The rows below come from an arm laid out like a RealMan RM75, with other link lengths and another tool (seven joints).
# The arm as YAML. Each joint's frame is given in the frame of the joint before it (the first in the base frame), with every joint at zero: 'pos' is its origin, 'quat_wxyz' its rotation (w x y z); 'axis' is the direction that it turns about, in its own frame. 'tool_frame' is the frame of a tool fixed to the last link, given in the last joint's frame.
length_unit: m
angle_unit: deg
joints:
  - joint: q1
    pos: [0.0, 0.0, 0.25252]
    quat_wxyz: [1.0, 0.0, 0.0, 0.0]
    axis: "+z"
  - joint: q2
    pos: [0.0, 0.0, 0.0]
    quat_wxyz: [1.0, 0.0, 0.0, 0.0]
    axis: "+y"
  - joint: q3
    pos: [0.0, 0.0, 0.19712]
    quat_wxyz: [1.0, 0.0, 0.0, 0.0]
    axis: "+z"
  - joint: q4
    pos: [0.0, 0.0, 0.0]
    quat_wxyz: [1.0, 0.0, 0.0, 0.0]
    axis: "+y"
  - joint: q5
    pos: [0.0, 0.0, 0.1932]
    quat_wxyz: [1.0, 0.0, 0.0, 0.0]
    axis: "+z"
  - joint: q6
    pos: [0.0, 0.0, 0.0]
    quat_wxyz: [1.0, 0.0, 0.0, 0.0]
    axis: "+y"
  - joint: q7
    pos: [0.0, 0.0, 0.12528]
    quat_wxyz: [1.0, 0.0, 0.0, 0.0]
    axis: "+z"
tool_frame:
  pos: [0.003, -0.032, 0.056]
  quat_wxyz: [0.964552, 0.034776, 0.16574, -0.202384]
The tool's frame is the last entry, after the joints.
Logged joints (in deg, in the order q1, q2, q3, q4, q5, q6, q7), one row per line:
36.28 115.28 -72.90 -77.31 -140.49 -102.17 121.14
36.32 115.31 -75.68 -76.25 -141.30 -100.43 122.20
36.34 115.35 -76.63 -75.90 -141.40 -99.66 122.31
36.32 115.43 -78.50 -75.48 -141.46 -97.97 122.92
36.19 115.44 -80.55 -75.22 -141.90 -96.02 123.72
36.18 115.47 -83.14 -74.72 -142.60 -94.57 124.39
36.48 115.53 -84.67 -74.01 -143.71 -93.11 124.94
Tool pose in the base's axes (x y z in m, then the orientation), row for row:
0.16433 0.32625 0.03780 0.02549 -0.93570 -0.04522 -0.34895
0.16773 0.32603 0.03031 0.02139 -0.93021 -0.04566 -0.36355
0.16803 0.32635 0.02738 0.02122 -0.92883 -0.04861 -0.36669
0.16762 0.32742 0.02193 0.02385 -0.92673 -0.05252 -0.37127
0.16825 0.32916 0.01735 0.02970 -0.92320 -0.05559 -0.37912
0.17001 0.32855 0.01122 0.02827 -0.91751 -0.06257 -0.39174
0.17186 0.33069 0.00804 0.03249 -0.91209 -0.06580 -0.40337
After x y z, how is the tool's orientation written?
As a quaternion, w x y z.
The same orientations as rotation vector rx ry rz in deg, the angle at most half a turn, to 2 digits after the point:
-165.75 -8.01 -61.81
-165.20 -8.11 -64.56
-164.97 -8.63 -65.13
-164.33 -9.31 -65.83
-163.11 -9.82 -66.98
-162.24 -11.06 -69.27
-160.86 -11.61 -71.14

